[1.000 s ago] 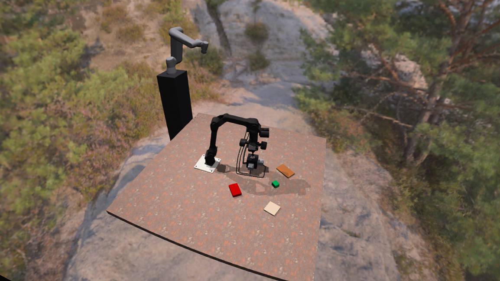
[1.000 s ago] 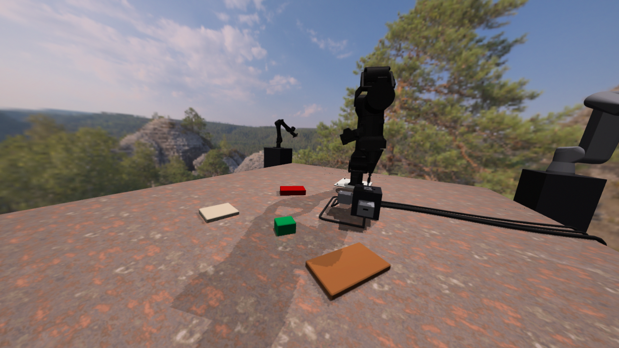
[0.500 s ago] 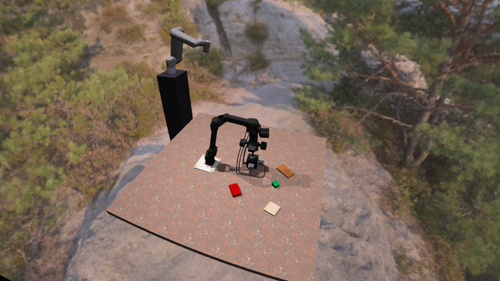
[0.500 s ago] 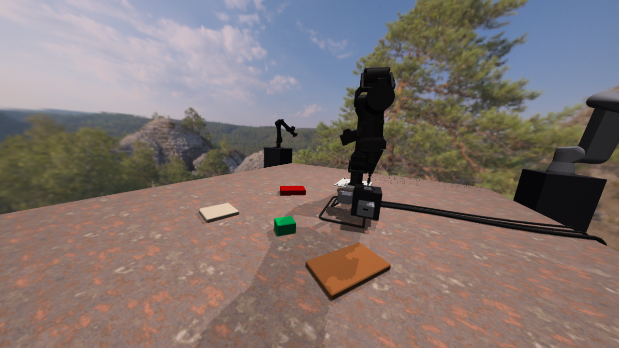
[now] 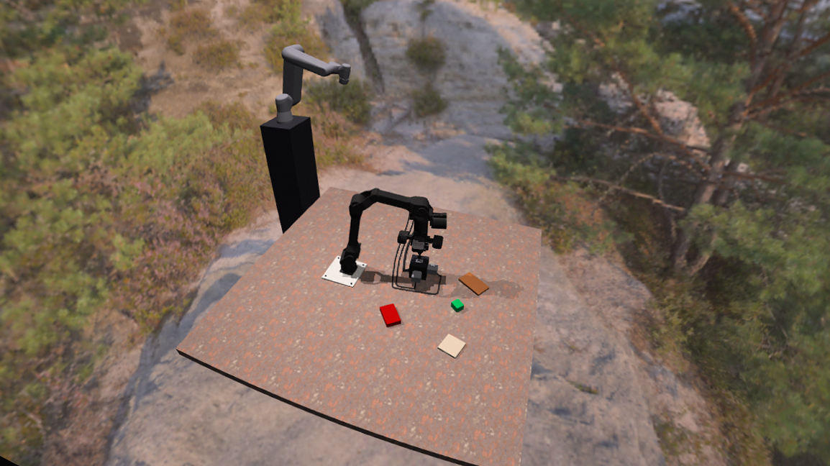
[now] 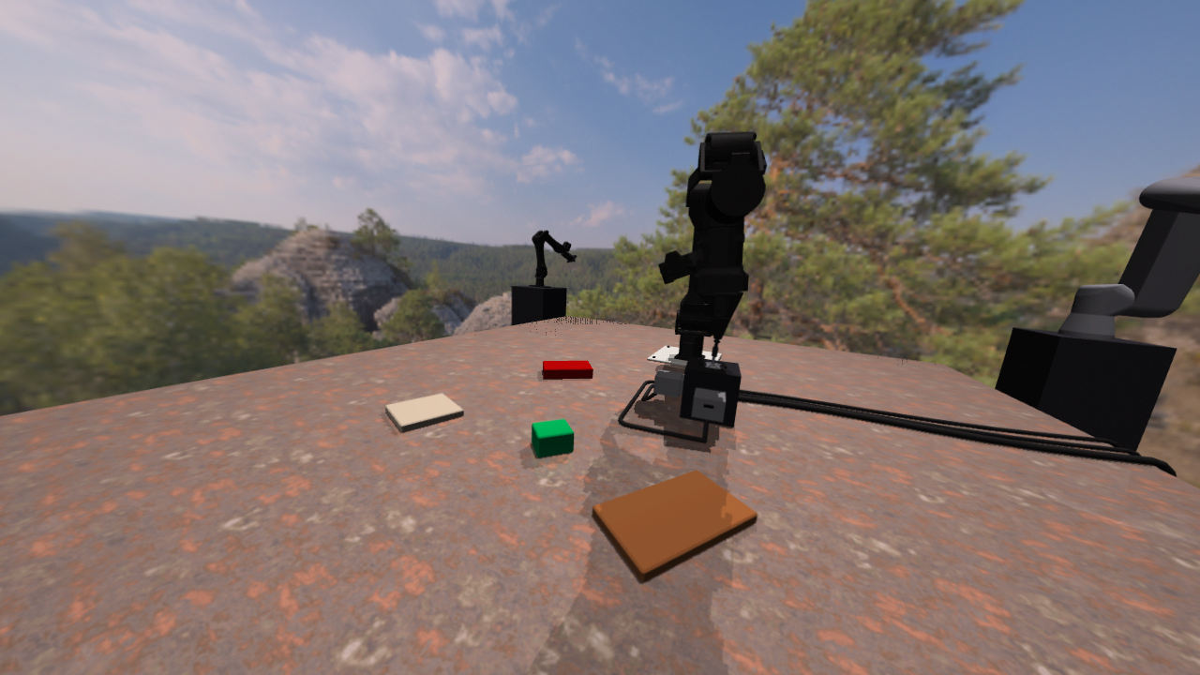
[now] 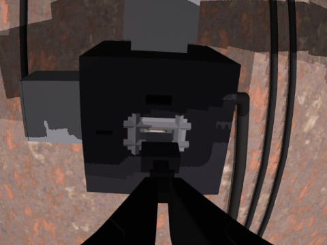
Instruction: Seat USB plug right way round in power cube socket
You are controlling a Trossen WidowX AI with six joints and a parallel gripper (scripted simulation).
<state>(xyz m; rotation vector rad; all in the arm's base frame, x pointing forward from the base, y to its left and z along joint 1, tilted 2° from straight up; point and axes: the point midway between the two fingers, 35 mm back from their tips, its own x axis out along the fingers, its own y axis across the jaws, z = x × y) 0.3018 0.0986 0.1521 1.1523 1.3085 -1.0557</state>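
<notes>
Right now the dark USB plug is 20 mm below my gripper tip. Also, from my gripper tip: USB socket (50 mm below); green cube (220 mm ahead, 140 mm to the right, 110 mm below); brown plate (250 mm ahead, 110 mm below, 20 mm to the left).
</notes>
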